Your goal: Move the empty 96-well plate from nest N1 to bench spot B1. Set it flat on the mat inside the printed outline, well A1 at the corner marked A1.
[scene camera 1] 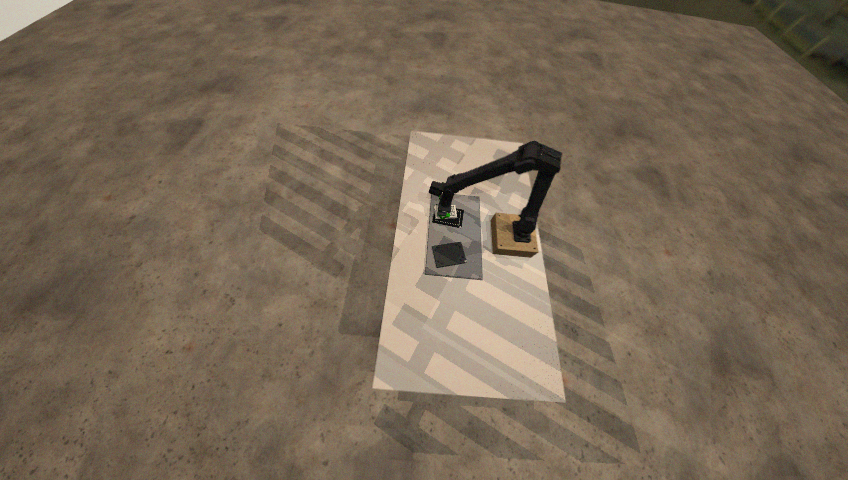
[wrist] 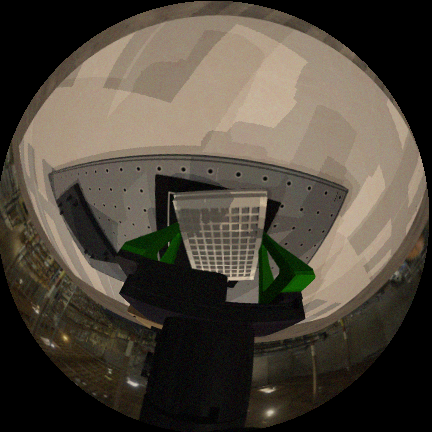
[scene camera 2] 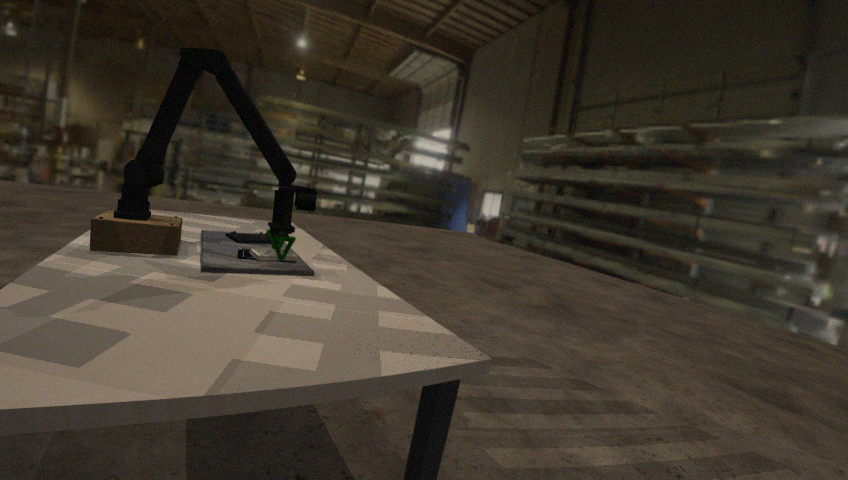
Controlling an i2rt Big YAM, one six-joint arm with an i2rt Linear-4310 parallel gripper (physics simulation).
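Frame: origin at the arm's base, x down, y right, z back, level; centimetres.
Where they show: gripper, fingertip midpoint: (scene camera 1: 442,212) (wrist: 221,230) (scene camera 2: 278,256); arm's base at its link origin: (scene camera 1: 520,232) (scene camera 2: 133,216).
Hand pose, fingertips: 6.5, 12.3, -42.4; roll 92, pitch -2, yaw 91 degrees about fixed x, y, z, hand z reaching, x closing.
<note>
Each offset is from my fingertips to the top centre of the thing, as dx, dy, dz. "spot": to the spot under its first point. Level surfaces: height alone.
The pale 96-well plate {-1.4, +0.3, +1.7} (scene camera 1: 454,212) (scene camera 2: 259,252) (wrist: 221,238) sits between my green fingers. My gripper (scene camera 1: 444,214) (scene camera 2: 281,250) (wrist: 221,230) is shut on its long sides and points straight down. The plate is level and low over a dark printed rectangle with a white line {spot: +0.2, -6.3, -3.6} (wrist: 163,193) (scene camera 1: 449,223) on the grey perforated mat {dx +0.4} (scene camera 1: 471,238) (scene camera 2: 232,267) (wrist: 314,205). I cannot tell whether the plate touches the mat. The black nest {-1.8, -26.2, +4.4} (scene camera 1: 449,253) (scene camera 2: 246,236) (wrist: 78,219) stands empty on the same mat, off to the side.
The mat lies on a pale patterned table {dx +1.7} (scene camera 1: 470,343) (scene camera 2: 327,333). The arm's wooden base block (scene camera 1: 502,235) stands beside the mat. The table's corner and edge (scene camera 2: 451,369) lie far from the gripper. Warehouse racks (scene camera 2: 589,190) stand beyond.
</note>
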